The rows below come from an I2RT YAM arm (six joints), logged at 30 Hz.
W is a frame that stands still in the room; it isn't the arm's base.
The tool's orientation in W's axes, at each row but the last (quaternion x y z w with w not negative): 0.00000, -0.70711, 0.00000, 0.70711; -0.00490, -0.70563, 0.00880, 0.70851; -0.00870, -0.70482, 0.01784, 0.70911; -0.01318, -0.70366, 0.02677, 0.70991; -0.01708, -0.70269, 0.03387, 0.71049; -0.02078, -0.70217, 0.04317, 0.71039; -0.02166, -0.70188, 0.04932, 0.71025; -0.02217, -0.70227, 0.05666, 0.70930
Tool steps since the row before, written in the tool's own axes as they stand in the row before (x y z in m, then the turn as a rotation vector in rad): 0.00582, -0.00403, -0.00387, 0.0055, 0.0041, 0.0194; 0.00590, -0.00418, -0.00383, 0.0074, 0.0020, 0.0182; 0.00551, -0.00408, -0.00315, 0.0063, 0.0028, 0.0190; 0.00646, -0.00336, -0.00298, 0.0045, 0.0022, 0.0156; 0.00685, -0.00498, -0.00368, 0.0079, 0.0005, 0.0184; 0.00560, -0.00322, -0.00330, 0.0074, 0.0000, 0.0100; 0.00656, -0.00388, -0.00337, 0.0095, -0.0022, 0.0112; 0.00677, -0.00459, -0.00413, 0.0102, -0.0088, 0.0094
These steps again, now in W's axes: 0.00387, -0.00403, 0.00582, -0.0194, 0.0041, 0.0055; 0.00388, -0.00404, 0.00596, -0.0182, 0.0020, 0.0074; 0.00323, -0.00383, 0.00564, -0.0190, 0.0028, 0.0063; 0.00310, -0.00293, 0.00661, -0.0156, 0.0022, 0.0045; 0.00387, -0.00439, 0.00715, -0.0183, 0.0006, 0.0081; 0.00346, -0.00260, 0.00582, -0.0099, 0.0004, 0.0075; 0.00359, -0.00307, 0.00687, -0.0110, -0.0017, 0.0098; 0.00440, -0.00360, 0.00719, -0.0089, -0.0080, 0.0112
